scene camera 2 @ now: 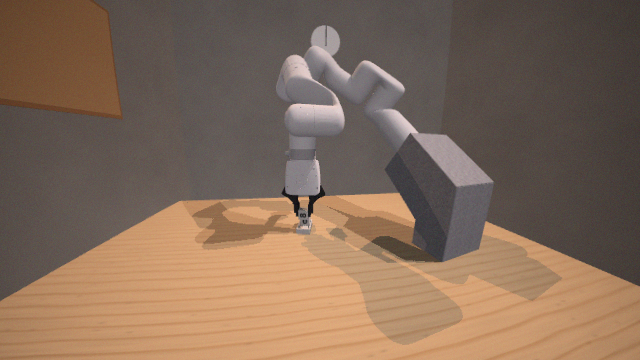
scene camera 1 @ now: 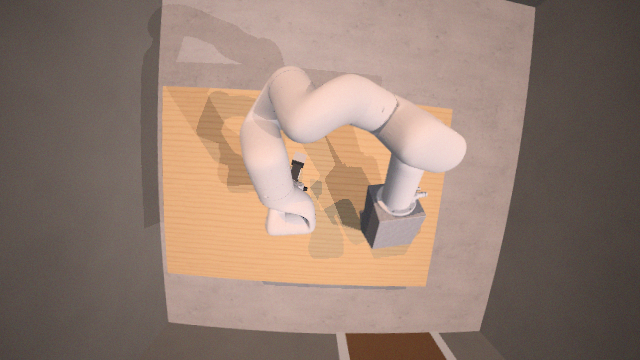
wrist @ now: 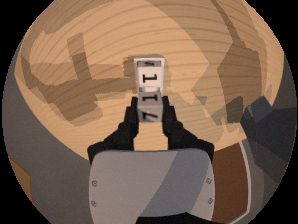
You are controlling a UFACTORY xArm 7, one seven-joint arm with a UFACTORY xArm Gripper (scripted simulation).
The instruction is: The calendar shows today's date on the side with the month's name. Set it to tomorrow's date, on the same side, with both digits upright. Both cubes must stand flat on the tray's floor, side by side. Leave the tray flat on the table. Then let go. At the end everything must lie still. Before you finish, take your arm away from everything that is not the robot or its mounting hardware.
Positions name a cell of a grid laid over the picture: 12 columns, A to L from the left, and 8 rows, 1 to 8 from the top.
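You'd see the gripper (scene camera 2: F5) here, and there's also a view of the gripper (wrist: G4).
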